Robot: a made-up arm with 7 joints.
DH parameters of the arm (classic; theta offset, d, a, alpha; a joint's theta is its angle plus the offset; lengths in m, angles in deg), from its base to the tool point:
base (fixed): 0 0 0 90
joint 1: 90 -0.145 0 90
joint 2: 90 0 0 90
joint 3: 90 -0.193 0 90
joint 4: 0 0 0 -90
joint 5: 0 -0.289 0 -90
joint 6: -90 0 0 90
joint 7: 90 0 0 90
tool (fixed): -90 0 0 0
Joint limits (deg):
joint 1: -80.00..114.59
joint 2: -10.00..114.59
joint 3: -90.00..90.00
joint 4: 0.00..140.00
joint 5: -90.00..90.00
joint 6: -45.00..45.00
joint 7: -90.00..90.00
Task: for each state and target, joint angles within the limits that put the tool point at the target. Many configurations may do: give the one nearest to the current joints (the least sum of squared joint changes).
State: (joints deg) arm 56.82 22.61 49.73 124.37 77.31 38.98 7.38
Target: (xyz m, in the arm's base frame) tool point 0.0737 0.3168 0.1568
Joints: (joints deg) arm 54.80 21.32 45.07 123.29 77.31 38.98 7.38
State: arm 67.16 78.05 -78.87 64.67 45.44 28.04 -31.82
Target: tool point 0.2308 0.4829 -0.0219
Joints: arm 69.48 95.44 -76.67 64.99 45.44 28.04 -31.82
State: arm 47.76 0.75 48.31 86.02 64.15 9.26 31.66
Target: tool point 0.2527 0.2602 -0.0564
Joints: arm 12.52 -10.00 29.48 111.27 64.15 9.26 31.66
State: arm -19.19 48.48 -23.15 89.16 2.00 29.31 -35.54
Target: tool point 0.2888 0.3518 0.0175
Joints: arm 11.04 70.70 6.43 87.07 2.00 29.31 -35.54
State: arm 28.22 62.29 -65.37 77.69 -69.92 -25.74 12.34
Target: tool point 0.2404 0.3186 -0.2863
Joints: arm 24.73 62.55 -67.66 63.87 -69.92 -25.74 12.34
